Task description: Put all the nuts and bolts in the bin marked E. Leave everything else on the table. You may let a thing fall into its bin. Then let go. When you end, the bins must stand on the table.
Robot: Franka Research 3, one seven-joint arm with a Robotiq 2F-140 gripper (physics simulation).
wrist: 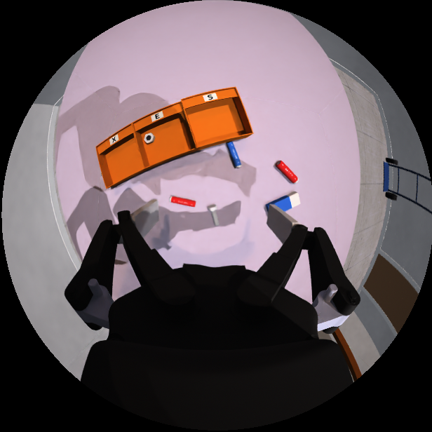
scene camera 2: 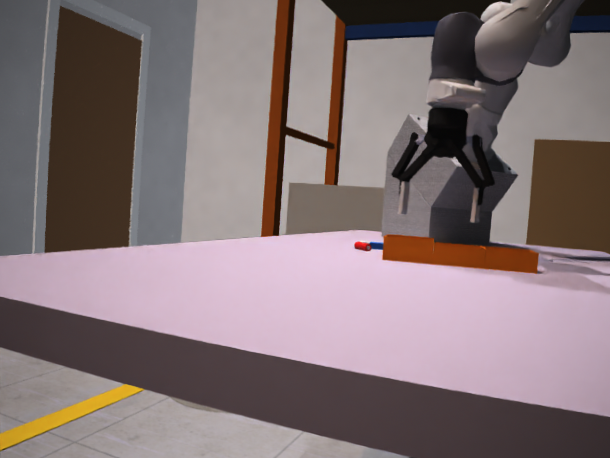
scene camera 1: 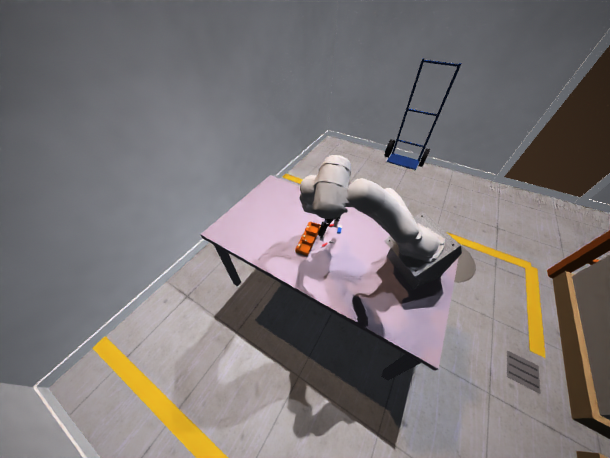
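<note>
The orange bin marked E (wrist: 172,147) is the middle one of three joined bins on the table. A silver nut (wrist: 149,137) lies inside bin E, near its left wall. A grey bolt (wrist: 214,215) lies on the table in front of the bins, to the right of a red battery. My gripper (wrist: 213,211) (scene camera 2: 438,216) is wide open and empty. It hangs above the table on the near side of the bins, and the bolt shows between its fingers in the wrist view.
Bin X (wrist: 125,165) and bin S (wrist: 215,125) stand either side of bin E. Red batteries (wrist: 183,201) (wrist: 286,171), a blue battery (wrist: 233,155) and a blue-and-white eraser (wrist: 282,202) lie on the table (scene camera 1: 250,215). The eraser is near the right fingertip in the wrist view.
</note>
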